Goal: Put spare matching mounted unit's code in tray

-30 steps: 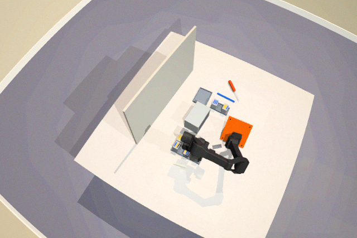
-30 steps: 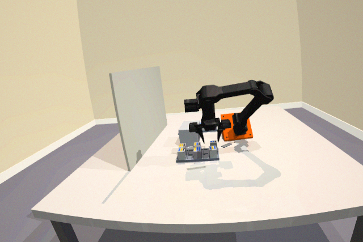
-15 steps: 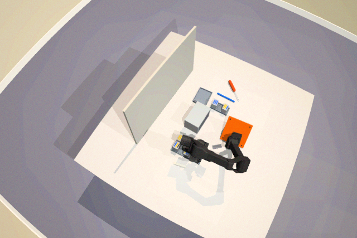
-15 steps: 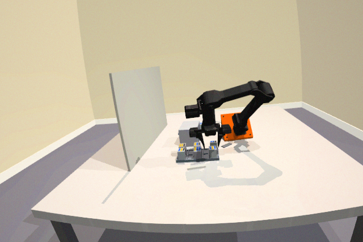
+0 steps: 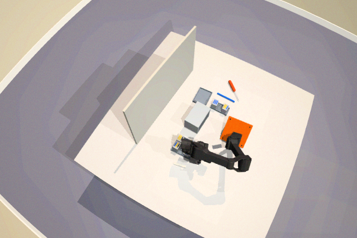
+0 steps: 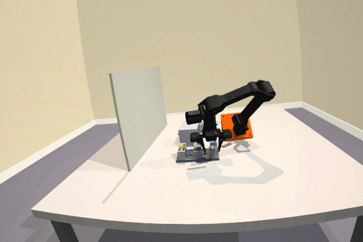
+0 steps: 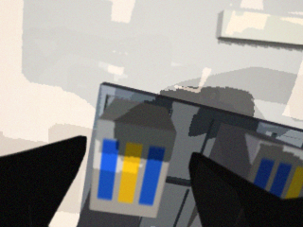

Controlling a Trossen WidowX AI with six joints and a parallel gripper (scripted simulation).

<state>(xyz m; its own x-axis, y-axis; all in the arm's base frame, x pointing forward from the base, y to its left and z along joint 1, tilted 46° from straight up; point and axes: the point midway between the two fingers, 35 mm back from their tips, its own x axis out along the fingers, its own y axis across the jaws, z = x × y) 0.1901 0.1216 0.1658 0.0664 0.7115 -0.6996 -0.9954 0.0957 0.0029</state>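
My gripper tip is 110 mm short of the shallow grey tray, 430 mm to the left of it and 20 mm above it. Also, from my gripper tip: grey unit 90 mm ahead, 240 mm to the right, 20 mm above; then tall grey panel 320 mm ahead, 290 mm to the right, 200 mm above; then grey holder 30 mm behind, 390 mm to the right, 20 mm below.
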